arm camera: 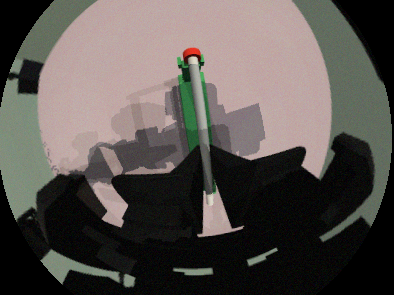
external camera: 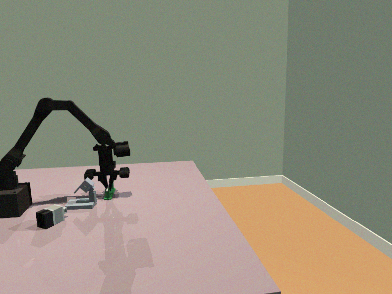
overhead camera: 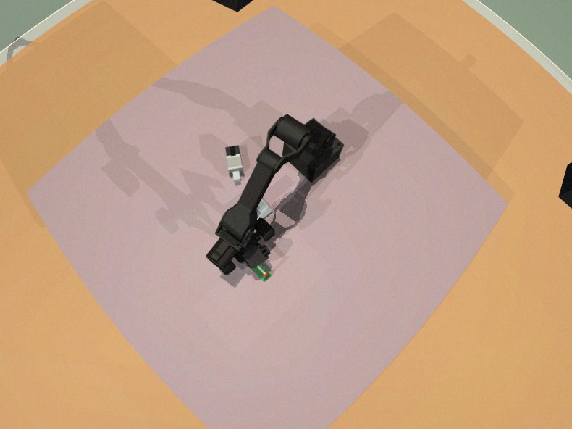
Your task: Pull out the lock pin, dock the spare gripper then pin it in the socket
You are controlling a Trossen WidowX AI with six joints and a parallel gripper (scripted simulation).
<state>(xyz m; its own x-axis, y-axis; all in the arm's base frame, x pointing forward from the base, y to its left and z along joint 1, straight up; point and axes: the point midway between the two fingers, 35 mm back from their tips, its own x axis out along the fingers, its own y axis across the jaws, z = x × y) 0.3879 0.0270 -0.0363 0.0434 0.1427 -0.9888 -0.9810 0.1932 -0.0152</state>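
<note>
Now: the green holder 20 mm to the left of my gripper tip. The rest, counted from my gripper tip: spare gripper 210 mm to the right, 210 mm behind, 10 mm above; mount 100 mm behind, 80 mm to the right, 30 mm above.
</note>
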